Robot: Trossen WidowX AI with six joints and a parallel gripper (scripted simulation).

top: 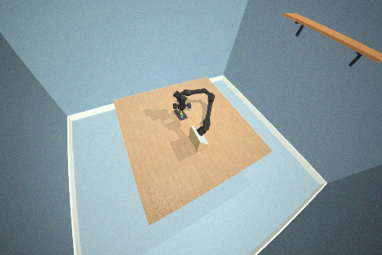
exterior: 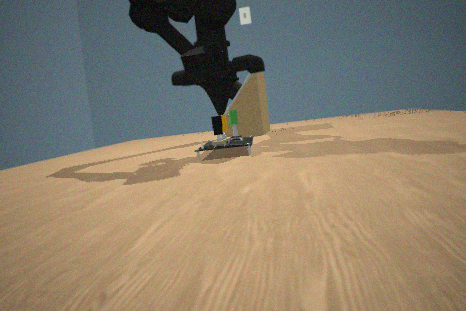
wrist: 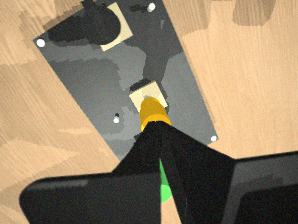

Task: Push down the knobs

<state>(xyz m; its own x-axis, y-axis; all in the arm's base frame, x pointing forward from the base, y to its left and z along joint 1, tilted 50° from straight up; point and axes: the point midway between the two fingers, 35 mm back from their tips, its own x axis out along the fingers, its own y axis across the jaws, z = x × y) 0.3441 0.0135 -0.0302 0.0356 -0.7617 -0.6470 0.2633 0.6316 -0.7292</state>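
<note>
The yellow knob lies 20 mm below my gripper tip. Round my gripper tip: black knob (60 mm ahead, 20 mm below, 10 mm to the left).
</note>
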